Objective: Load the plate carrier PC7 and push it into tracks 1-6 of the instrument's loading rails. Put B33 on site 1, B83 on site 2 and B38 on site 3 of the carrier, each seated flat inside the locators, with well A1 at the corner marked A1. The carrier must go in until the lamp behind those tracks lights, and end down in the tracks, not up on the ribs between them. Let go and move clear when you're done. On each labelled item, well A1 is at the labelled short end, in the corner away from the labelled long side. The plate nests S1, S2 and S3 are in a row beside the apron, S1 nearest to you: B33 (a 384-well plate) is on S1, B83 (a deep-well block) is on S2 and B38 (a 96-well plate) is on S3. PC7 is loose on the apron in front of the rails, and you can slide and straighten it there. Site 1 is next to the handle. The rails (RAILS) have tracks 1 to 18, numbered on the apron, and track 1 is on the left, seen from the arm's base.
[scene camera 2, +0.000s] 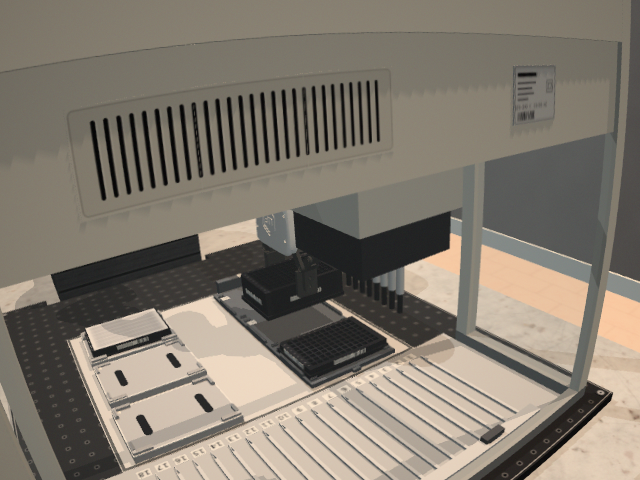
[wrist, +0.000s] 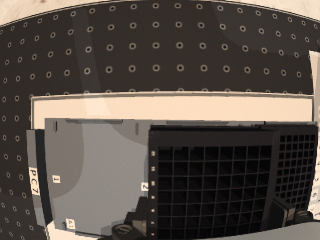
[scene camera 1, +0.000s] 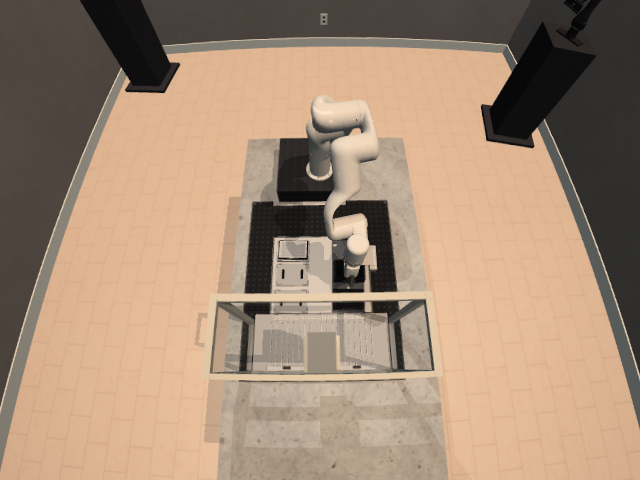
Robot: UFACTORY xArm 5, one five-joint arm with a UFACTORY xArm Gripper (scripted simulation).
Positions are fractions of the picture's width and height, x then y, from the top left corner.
Scene:
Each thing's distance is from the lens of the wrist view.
plate carrier (wrist: 0.26, 0.71): 0.22 m

